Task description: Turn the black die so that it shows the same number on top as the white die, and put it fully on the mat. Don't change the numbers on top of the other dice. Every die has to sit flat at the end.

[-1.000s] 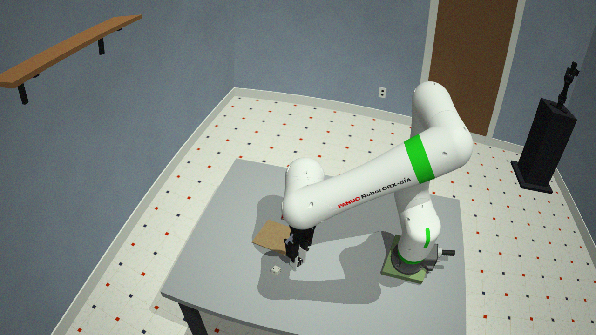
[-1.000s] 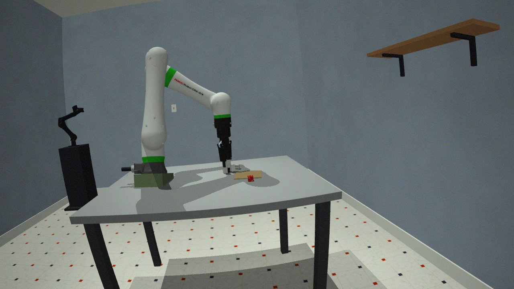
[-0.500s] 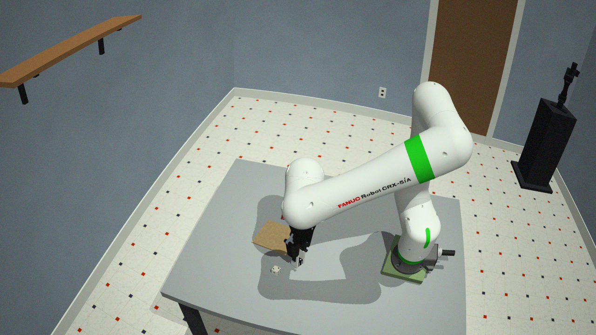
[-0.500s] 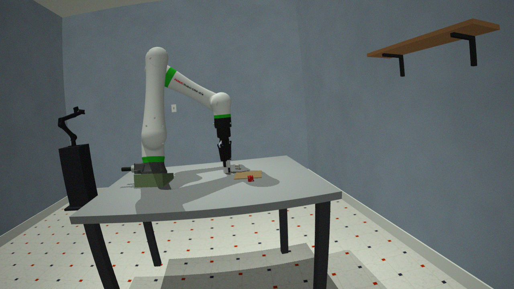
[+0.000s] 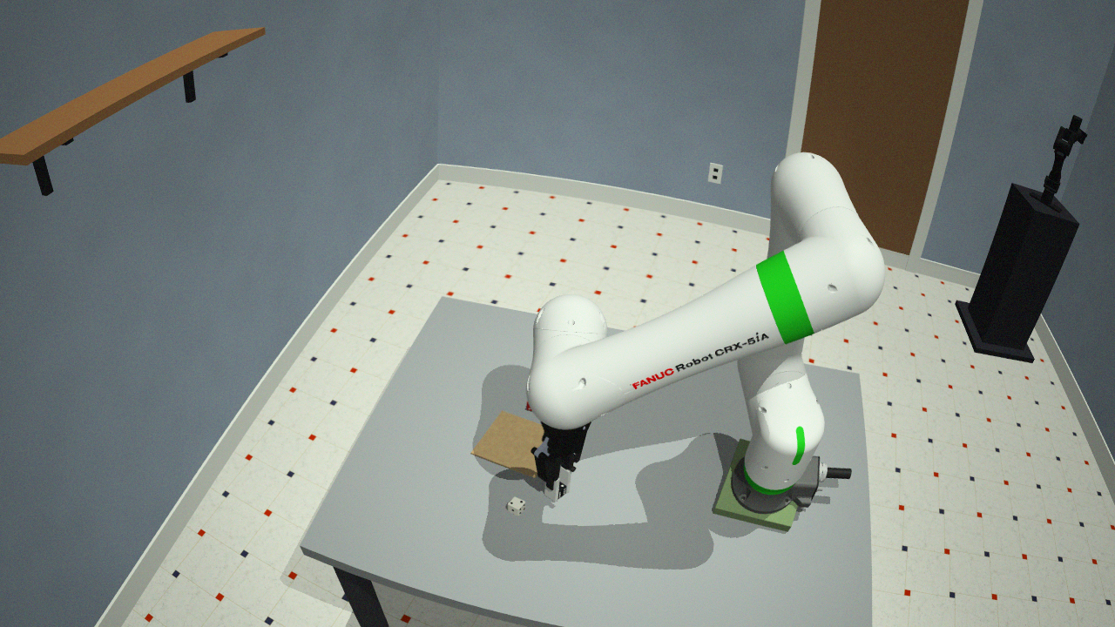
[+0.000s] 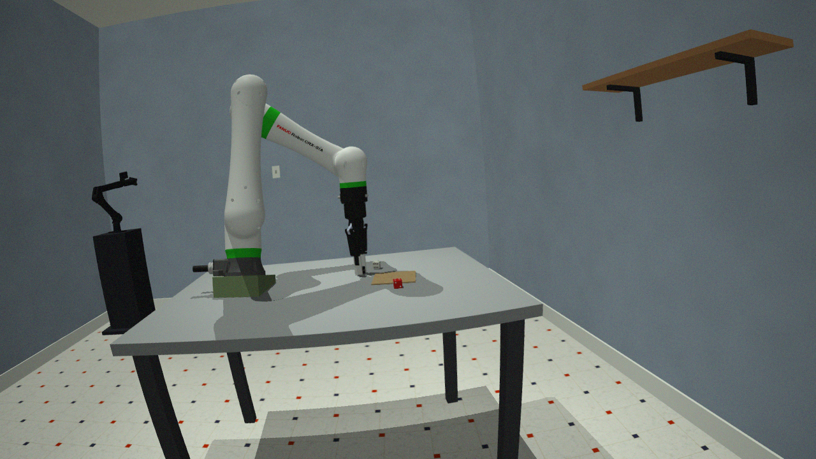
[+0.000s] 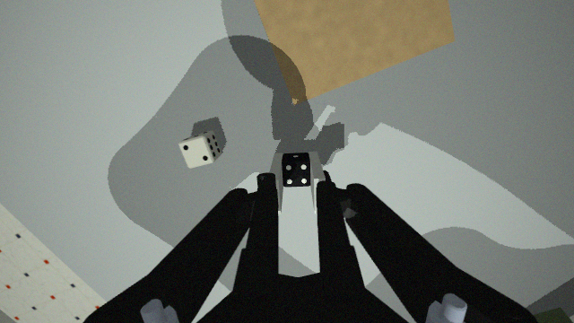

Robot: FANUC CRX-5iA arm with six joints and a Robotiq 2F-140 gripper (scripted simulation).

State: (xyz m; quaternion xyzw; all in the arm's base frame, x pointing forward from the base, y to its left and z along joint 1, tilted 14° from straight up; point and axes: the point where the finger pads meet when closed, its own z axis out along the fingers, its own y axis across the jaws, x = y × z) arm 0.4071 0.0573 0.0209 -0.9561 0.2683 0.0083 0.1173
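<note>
The tan mat lies 10 cm ahead of my hand, 11 cm to the right of it and 3 cm below it. From my hand the other things lie so: black die 2 cm below; white die 6 cm ahead, 6 cm to the left, 2 cm below; red die 9 cm ahead, 23 cm to the right, 2 cm below.
</note>
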